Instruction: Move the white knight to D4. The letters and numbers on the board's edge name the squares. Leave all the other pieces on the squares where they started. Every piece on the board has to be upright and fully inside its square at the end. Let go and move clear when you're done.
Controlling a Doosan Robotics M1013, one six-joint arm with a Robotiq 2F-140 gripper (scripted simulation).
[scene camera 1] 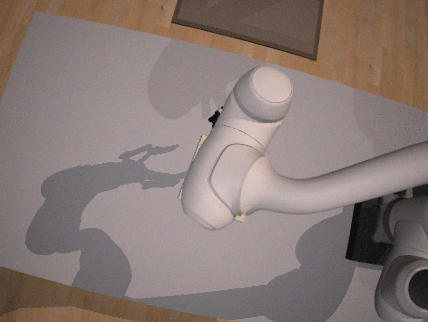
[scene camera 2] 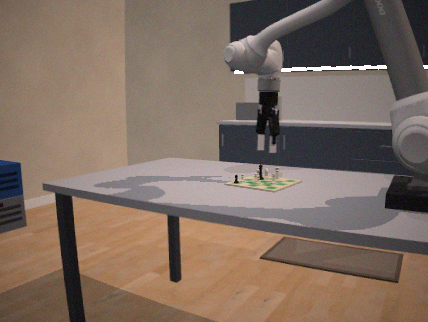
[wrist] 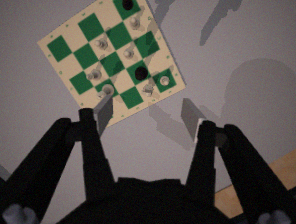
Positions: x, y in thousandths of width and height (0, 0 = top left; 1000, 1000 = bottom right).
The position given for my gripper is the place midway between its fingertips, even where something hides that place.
Observation:
I see my gripper (scene camera 2: 623, 470).
My gripper also shows in the wrist view (wrist: 498, 471).

